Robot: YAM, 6 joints.
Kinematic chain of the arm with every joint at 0, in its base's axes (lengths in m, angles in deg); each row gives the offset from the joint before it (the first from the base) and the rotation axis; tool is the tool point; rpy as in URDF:
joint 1: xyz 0 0 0.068 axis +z
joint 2: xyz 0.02 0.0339 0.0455 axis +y
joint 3: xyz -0.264 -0.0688 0 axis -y
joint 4: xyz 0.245 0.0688 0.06 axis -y
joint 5: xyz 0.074 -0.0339 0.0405 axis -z
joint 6: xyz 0.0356 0 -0.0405 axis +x
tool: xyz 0 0 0 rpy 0 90 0
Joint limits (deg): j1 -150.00..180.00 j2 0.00..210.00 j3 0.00..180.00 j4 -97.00..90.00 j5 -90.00..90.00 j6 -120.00..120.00
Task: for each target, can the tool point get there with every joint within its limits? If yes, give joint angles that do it. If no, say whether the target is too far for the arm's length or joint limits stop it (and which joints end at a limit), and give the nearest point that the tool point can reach.
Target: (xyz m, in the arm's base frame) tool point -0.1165 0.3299 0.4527
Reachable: yes | joints 104.87 91.60 79.81 55.65 -51.59 -97.03
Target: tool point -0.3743 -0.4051 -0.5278
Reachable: no: too far | nearest point -0.2943 -0.3185 -0.3295 | short by 0.231 m
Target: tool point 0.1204 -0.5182 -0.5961
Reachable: no: too far | nearest point 0.0923 -0.3974 -0.3434 | short by 0.282 m
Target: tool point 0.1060 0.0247 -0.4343
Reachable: no: joint limits stop it (at a limit: joint 2) | nearest point 0.1298 0.0303 -0.3615 | short by 0.077 m
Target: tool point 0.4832 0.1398 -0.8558
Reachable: no: too far | nearest point 0.3399 0.0983 -0.3647 | short by 0.513 m
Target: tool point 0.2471 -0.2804 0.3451
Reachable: yes | joints -52.72 95.53 88.33 -30.81 -48.86 52.52
